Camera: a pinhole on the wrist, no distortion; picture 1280 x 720 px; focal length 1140.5 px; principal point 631.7 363.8 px. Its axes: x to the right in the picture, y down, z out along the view. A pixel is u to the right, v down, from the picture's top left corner.
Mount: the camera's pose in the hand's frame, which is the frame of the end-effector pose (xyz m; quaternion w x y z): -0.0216 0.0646 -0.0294 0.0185 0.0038 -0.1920 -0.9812
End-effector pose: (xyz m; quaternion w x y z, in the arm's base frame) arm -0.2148 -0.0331 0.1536 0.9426 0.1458 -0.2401 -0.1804
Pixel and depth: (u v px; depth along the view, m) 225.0 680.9 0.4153
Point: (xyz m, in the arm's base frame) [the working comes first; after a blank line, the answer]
In the camera's frame: -0.1481 0.1155 0.4153

-0.2821 -0.0523 0.5825
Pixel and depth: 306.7 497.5 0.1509
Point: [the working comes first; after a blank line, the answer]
In the camera's frame: -0.0430 0.0177 0.1509

-0.2289 0.0320 0.2987
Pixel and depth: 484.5 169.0 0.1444
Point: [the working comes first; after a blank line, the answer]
In the camera's frame: -0.0186 -0.0247 0.1444

-0.2292 0.0786 0.2828
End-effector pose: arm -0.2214 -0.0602 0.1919 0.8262 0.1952 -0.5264 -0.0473
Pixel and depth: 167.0 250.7 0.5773
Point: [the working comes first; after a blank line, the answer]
In the camera's frame: -0.2352 -0.0572 0.5773

-0.6053 0.0664 0.6716
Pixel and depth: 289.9 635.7 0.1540
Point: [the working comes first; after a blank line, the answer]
In the camera's frame: -0.0462 0.0367 0.1540

-0.3354 -0.0185 0.2926
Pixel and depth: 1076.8 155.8 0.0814
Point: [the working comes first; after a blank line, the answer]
In the camera's frame: 0.0318 -0.0148 0.0814

-0.2953 0.0435 0.2001
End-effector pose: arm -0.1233 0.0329 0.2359 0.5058 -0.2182 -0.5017 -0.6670
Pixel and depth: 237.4 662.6 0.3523
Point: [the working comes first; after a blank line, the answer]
In the camera's frame: -0.1218 0.0923 0.3523

-0.1296 0.2851 0.4997
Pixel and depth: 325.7 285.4 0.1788
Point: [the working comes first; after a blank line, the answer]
In the camera's frame: -0.0480 -0.0123 0.1788

-0.0312 0.1416 0.3724
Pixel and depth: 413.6 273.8 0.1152
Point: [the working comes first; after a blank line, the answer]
In the camera's frame: -0.0220 -0.0091 0.1152

-0.0339 0.1011 0.3169
